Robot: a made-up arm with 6 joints.
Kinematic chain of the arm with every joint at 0, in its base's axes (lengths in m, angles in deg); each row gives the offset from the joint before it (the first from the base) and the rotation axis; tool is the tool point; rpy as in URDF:
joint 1: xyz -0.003 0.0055 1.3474 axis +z
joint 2: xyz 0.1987 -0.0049 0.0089 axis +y
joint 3: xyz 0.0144 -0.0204 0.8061 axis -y
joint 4: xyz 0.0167 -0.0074 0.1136 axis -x
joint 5: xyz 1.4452 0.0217 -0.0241 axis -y
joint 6: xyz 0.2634 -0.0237 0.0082 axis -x
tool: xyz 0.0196 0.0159 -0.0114 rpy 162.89 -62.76 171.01
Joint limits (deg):
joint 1: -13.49..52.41
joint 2: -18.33..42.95
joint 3: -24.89..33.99
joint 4: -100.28..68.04
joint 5: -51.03..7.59
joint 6: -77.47..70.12
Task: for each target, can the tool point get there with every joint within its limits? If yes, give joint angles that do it. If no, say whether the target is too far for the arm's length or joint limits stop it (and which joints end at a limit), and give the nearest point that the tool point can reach.
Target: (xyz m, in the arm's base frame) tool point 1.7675 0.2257 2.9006
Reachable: yes | joints 8.38 1.97 29.13 6.89 -27.54 9.64
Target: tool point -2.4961 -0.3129 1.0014
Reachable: no: joint limits stop it (at a limit: joint 1, joint 2, joint 3, joint 5) | nearest point 0.6978 1.0856 0.3892 | short by 3.540 m
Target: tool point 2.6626 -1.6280 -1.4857
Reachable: no: too far | nearest point 1.6190 -0.5235 0.4807 | short by 2.485 m
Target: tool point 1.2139 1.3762 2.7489
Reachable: yes | joints 47.27 -0.87 17.73 -36.31 -14.78 19.74
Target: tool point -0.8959 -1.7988 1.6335
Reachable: no: joint limits stop it (at a limit: joint 1, joint 2, joint 3, joint 4, joint 5) | nearest point 1.4729 -0.6229 1.9618 | short by 2.665 m
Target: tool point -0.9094 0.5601 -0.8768
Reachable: no: joint limits stop it (at a limit: joint 1, joint 2, joint 3, joint 5) | nearest point 0.7048 1.0696 0.3857 | short by 2.112 m
